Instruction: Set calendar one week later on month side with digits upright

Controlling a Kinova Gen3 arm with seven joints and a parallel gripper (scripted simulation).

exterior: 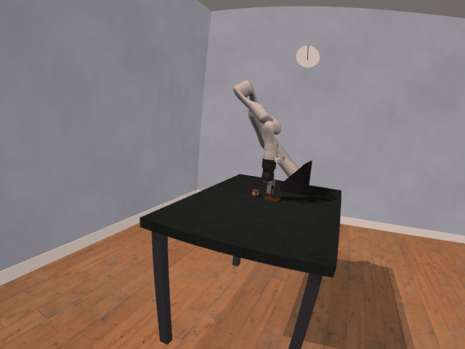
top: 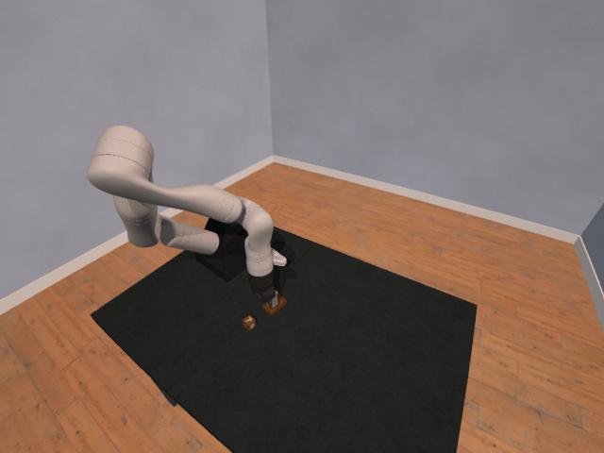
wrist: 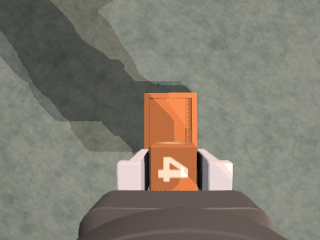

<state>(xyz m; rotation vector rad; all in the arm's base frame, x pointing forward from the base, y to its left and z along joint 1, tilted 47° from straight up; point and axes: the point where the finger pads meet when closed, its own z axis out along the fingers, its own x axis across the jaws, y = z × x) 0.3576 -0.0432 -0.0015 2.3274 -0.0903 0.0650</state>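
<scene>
My gripper is now 20 mm to the right of the orange-brown tray and 50 mm above it. From my hand the other things lie so: orange cube 10 mm below.
</scene>
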